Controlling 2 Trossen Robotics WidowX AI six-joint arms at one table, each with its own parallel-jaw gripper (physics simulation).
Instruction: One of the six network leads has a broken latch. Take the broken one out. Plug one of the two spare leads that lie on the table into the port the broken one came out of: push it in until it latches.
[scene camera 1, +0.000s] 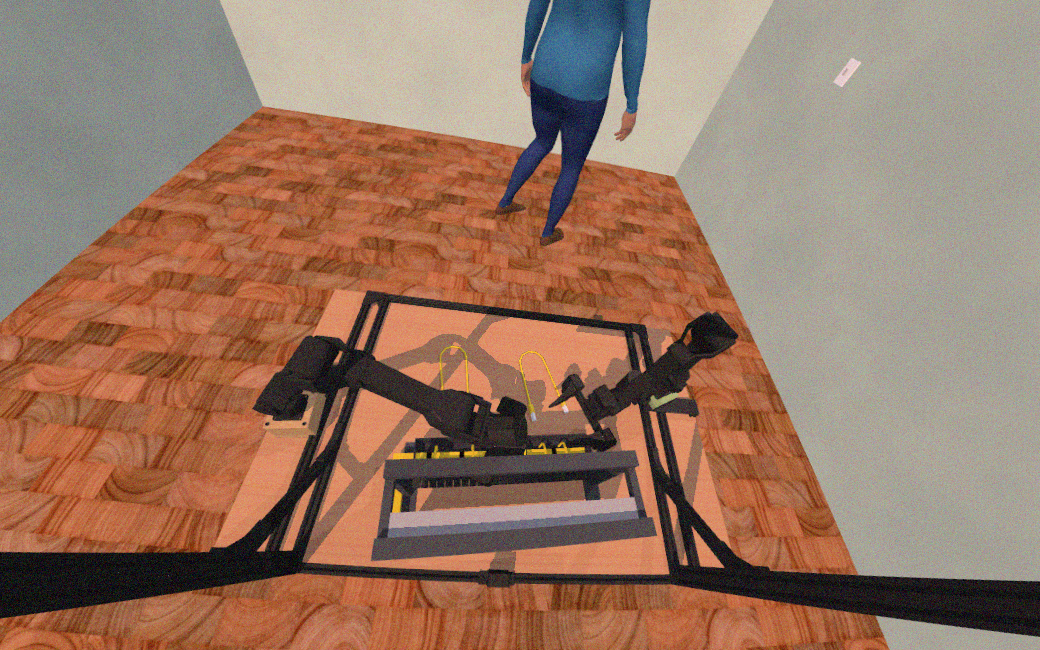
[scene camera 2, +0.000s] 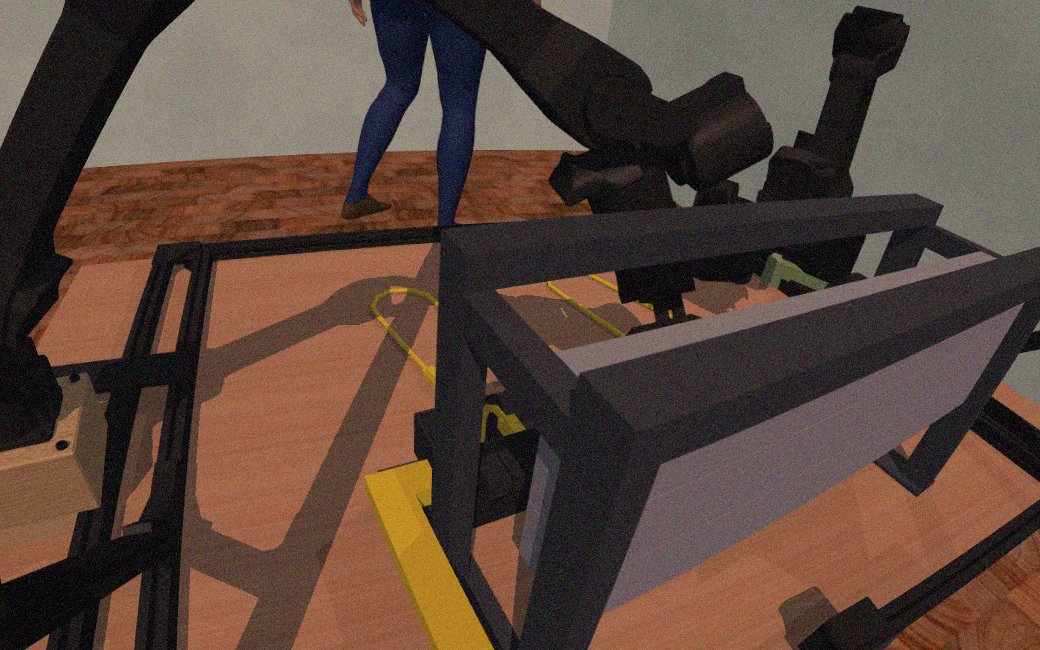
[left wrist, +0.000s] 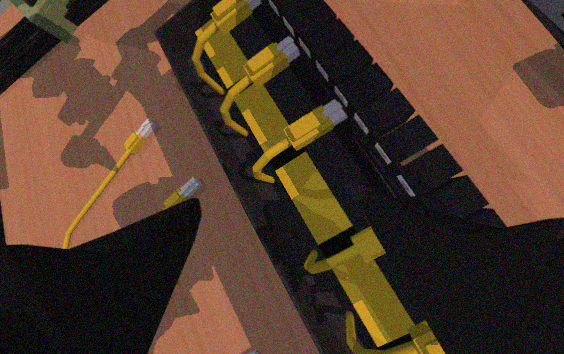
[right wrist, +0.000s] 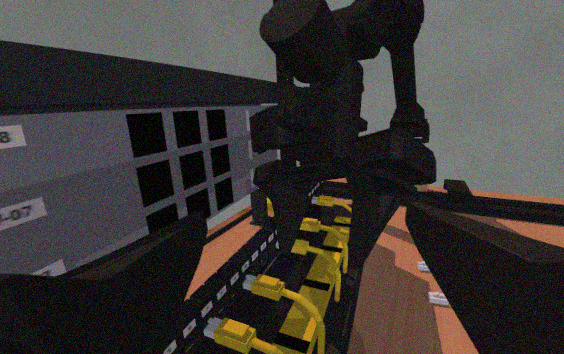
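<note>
A black patch panel (left wrist: 302, 84) (scene camera 1: 582, 441) (right wrist: 221, 281) lies on the table with a row of yellow network leads (left wrist: 309, 124) (right wrist: 266, 285) (scene camera 1: 447, 453) along it. Three of them show grey plug tips in the left wrist view. A fourth lead (left wrist: 363, 244) lies in shadow and its tip does not show. Two spare leads (left wrist: 138, 137) (left wrist: 184, 191) (scene camera 1: 532, 409) lie on the table beside the panel. My left gripper (scene camera 1: 511, 419) (right wrist: 314, 260) is open and empty, just above the row of leads. My right gripper (scene camera 1: 568, 392) is open and empty, low at the panel's right end.
A dark rack frame (scene camera 1: 511, 466) (scene camera 2: 647, 239) with a grey panel (right wrist: 126, 168) stands in front of the patch panel. A yellow channel (scene camera 2: 414, 548) runs along its foot. The spare leads' loops (scene camera 1: 454, 351) (scene camera 2: 395, 323) run toward the back. A person (scene camera 1: 576, 97) stands behind the table.
</note>
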